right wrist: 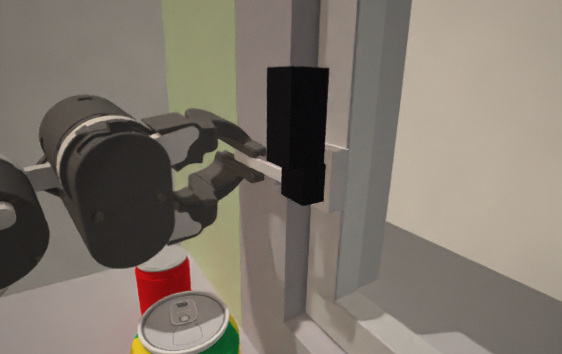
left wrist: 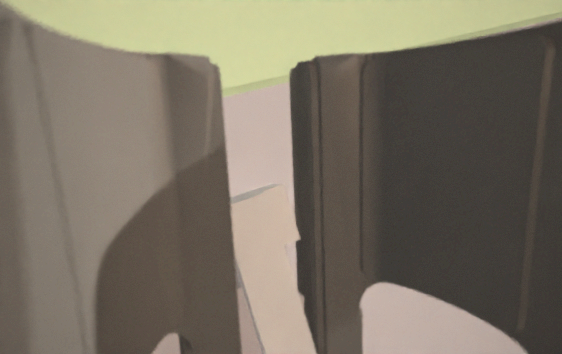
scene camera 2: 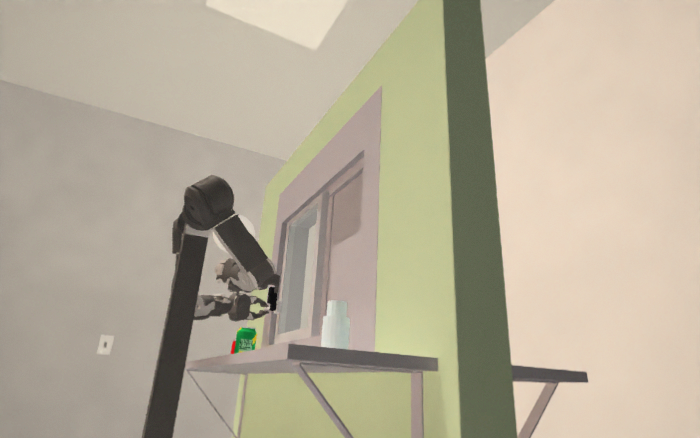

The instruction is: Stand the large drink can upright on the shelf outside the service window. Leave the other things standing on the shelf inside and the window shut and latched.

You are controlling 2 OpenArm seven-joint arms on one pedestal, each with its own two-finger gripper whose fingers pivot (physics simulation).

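Note:
The green-and-yellow drink can [scene camera 2: 246,339] [right wrist: 185,322] stands upright on the inside shelf [scene camera 2: 361,356]. A red can [scene camera 2: 233,347] [right wrist: 164,285] stands behind it. The green one looks larger. The service window [scene camera 2: 301,273] has a black block [scene camera 2: 272,298] [right wrist: 297,125] and a pale latch bar [left wrist: 265,270] [right wrist: 270,169] at its edge. My left gripper [scene camera 2: 267,305] [left wrist: 256,75] [right wrist: 258,162] is shut on the pale latch bar. My right gripper is open and empty; its fingers do not show in the right wrist view and are hard to make out in scene camera 2.
A pale bottle-shaped container [scene camera 2: 336,325] stands on the inside shelf before the window. The outside shelf [scene camera 2: 549,374] juts out beyond the green wall [scene camera 2: 412,206]. My arm [scene camera 2: 242,245] reaches down close to the window frame, above the cans.

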